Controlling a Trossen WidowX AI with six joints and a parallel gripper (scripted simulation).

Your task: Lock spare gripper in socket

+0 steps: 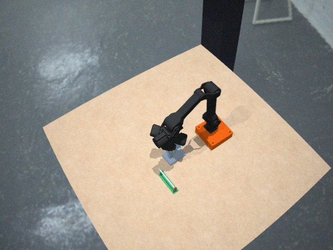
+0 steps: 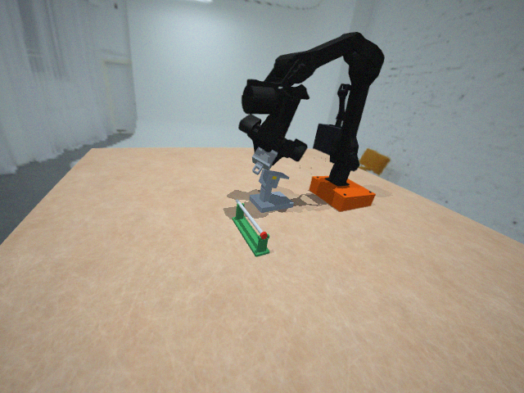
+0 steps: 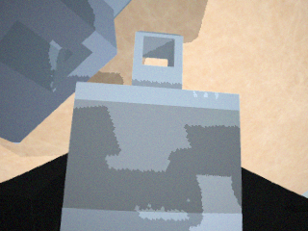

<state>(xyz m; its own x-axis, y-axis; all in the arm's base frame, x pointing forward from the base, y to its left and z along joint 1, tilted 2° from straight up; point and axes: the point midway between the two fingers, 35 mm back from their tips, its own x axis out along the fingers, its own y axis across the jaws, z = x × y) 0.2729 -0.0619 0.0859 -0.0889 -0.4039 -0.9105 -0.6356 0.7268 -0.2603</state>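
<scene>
The spare gripper lies 10 mm to the left of my gripper tip and 10 mm above it. From my gripper tip the other things lie so: mount: 60 mm to the left, 70 mm below; green cradle: 120 mm ahead, 180 mm to the left, 90 mm below.
</scene>
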